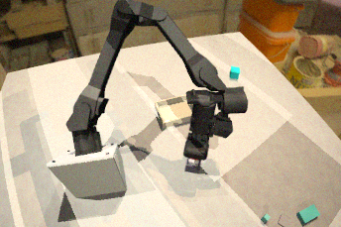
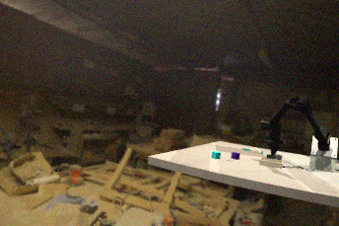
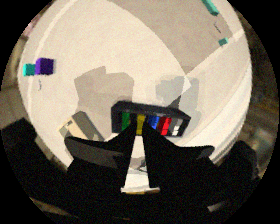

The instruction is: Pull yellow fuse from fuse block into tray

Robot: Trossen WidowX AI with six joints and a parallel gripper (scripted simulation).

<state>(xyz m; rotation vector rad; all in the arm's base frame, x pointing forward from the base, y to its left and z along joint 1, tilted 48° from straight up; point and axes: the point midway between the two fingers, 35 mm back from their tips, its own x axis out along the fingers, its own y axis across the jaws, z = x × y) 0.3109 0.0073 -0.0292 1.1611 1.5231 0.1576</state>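
Now: the blue fuse 20 mm to the right of my gripper tip, 10 mm below it and 10 mm behind it. Also, from my gripper tip: yellow fuse: 10 mm below; then red fuse: 30 mm to the right, 20 mm behind, 10 mm below; then green fuse: 20 mm to the left, 10 mm below, 10 mm ahead.
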